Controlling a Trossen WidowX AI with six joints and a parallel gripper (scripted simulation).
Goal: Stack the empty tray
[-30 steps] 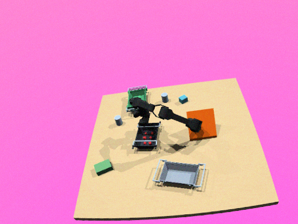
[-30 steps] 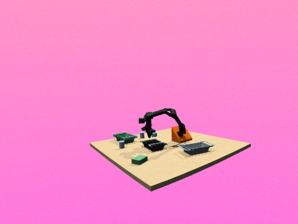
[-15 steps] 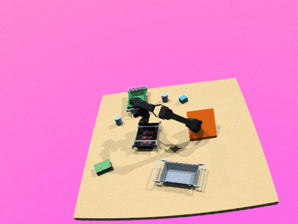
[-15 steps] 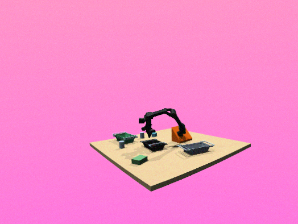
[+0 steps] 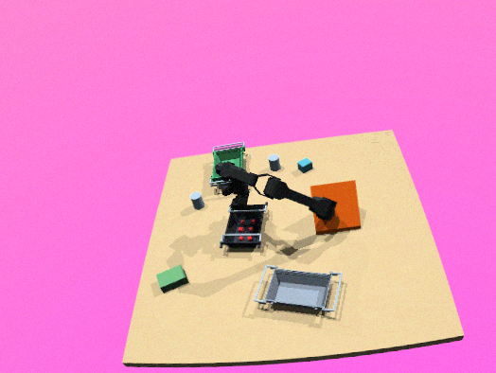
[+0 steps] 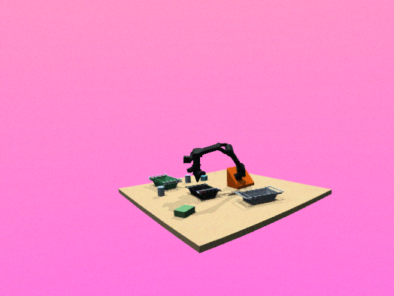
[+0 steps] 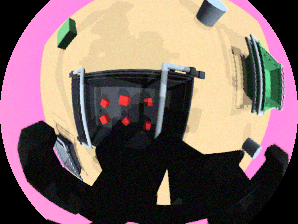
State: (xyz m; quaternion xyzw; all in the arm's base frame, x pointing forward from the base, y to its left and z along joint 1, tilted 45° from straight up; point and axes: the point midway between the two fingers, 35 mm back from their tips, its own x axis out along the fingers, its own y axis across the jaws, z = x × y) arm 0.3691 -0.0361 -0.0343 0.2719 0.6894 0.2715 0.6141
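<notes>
The grey tray is 26 cm behind my gripper tip, 44 cm to the left of it and 4 cm below it. Round my gripper tip: green block 29 cm ahead, 36 cm to the left, 7 cm below; then blue cube 26 cm behind, 34 cm to the right, 7 cm below.
</notes>
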